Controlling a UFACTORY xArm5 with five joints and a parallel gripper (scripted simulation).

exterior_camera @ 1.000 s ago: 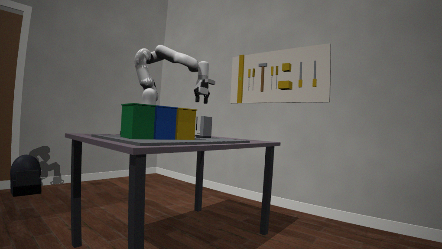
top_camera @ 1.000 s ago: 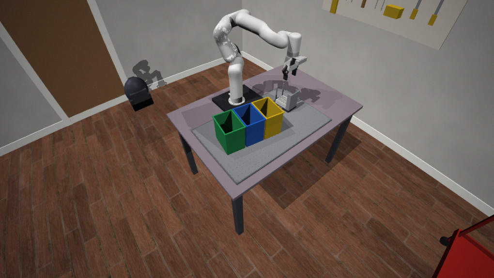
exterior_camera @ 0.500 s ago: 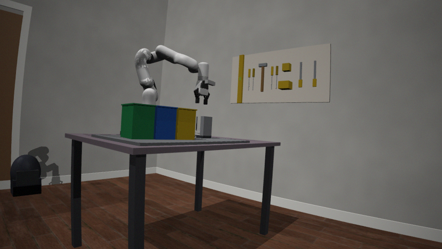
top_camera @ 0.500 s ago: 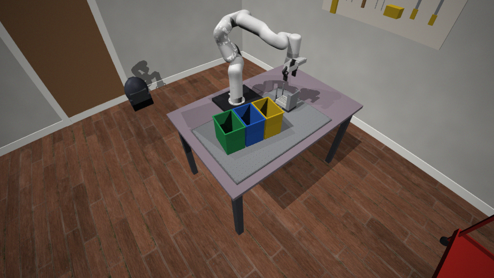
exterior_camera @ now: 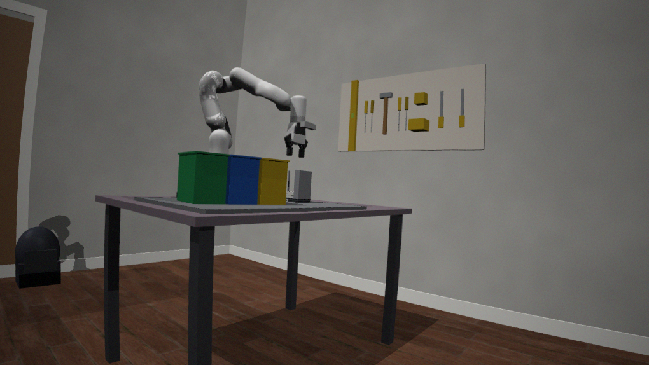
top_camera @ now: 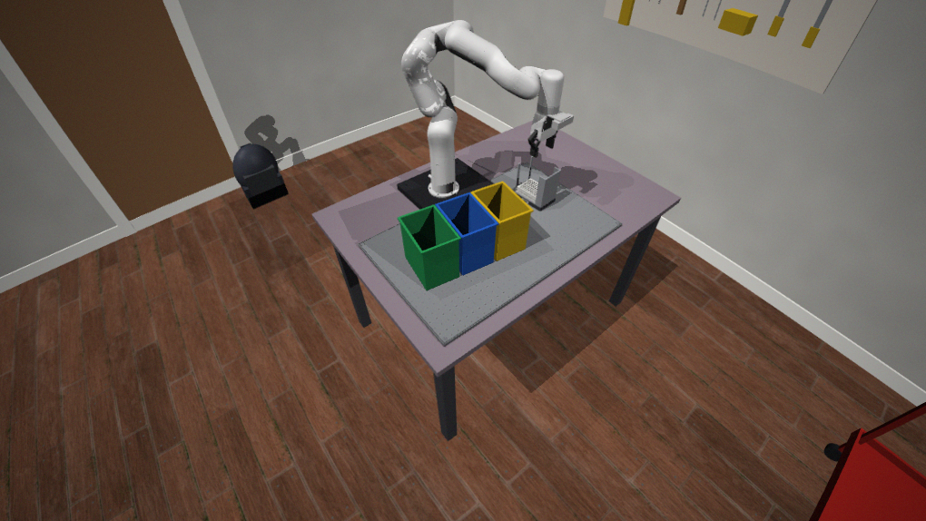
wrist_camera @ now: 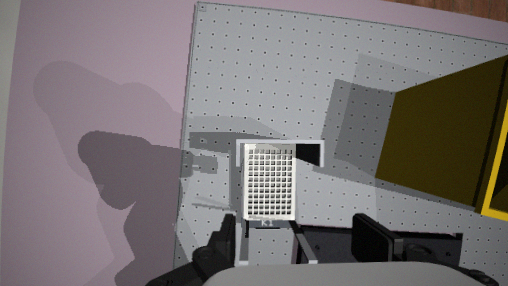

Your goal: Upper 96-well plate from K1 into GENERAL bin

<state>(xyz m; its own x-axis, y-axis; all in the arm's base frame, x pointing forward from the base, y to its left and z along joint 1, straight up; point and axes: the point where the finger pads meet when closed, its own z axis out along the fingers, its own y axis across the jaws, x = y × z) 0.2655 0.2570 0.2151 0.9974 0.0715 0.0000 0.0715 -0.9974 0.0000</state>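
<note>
Now: the 96-well plate 19 cm below my hand. From my hand the other things lie so: green bin 54 cm to the right, 14 cm below, 4 cm ahead; blue bin 41 cm to the right, 14 cm below, 6 cm ahead; yellow bin 28 cm to the right, 14 cm below, 9 cm ahead.
</note>
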